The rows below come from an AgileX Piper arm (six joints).
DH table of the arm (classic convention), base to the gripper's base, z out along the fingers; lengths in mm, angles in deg. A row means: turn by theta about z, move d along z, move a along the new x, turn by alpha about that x. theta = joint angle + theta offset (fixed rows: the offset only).
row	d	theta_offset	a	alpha
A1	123	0	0	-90
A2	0	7.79	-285.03	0
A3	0	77.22	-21.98	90
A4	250.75	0	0	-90
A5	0	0	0	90
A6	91	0	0	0
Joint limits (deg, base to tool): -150..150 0..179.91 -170..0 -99.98..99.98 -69.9..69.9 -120..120
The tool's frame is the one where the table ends.
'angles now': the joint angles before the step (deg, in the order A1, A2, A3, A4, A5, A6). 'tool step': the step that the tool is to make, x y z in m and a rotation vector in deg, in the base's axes. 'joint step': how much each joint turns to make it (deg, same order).
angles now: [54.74 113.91 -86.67 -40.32 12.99 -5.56]
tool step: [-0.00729 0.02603 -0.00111 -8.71 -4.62 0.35]
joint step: [3.92 4.32 -7.64 -4.54 10.24 -2.43]
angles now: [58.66 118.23 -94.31 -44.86 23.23 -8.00]
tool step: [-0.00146 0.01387 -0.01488 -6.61 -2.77 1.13]
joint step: [1.67 3.78 -3.54 -2.58 4.52 -2.96]
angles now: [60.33 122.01 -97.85 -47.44 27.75 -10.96]
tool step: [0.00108 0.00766 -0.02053 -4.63 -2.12 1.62]
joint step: [0.64 3.11 -0.94 -3.66 0.92 -0.62]
